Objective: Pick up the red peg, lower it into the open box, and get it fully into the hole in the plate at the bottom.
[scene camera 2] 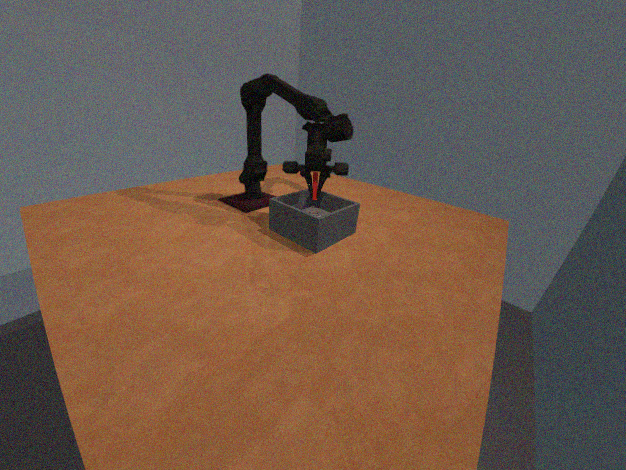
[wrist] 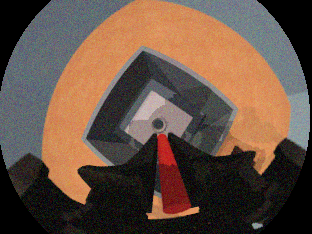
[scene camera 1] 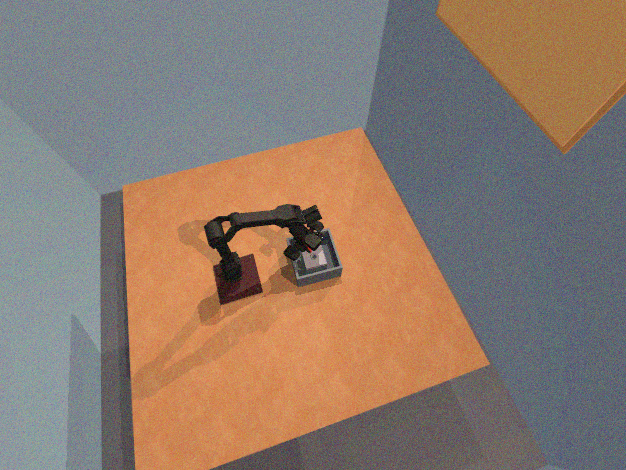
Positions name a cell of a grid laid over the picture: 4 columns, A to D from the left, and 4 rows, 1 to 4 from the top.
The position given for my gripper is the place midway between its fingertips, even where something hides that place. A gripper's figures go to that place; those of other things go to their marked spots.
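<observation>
A light grey plate (wrist: B2) is 0.14 m from the lens, and there's a red peg (wrist: C4) too; the marked spots on the plate and the peg are 0.13 m apart. My gripper (wrist: C3) is 0.10 m from the lens, while the peg is 0.05 m from the lens.
</observation>
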